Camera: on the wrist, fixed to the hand. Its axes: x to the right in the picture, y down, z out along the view.
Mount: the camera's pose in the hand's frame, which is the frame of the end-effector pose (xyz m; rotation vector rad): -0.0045 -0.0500 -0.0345 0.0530 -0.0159 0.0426
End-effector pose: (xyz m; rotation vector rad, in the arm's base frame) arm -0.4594 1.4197 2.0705 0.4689 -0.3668 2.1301
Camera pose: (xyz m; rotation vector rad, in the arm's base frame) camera -0.4223 1.4588 2.0422 0.5129 -0.3327 2.1829
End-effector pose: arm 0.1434 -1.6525 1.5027 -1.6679 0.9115 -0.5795
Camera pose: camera 0.1281 -1.6634 1.5606 -1.5998 0.9106 -0.5562
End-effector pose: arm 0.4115 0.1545 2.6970 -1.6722 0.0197 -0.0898
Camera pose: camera 0.4026 0.1257 2.7499 -1.6186 0.0406 -0.0445
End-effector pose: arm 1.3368 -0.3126 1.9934 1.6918 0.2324 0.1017
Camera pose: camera 1.3207 -0.2742 1.9490 1.7501 0.1886 0.1146
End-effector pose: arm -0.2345 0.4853 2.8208 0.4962 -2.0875 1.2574
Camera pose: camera -0.1895 0.4922 2.8612 0.4890 -2.0925 1.3403
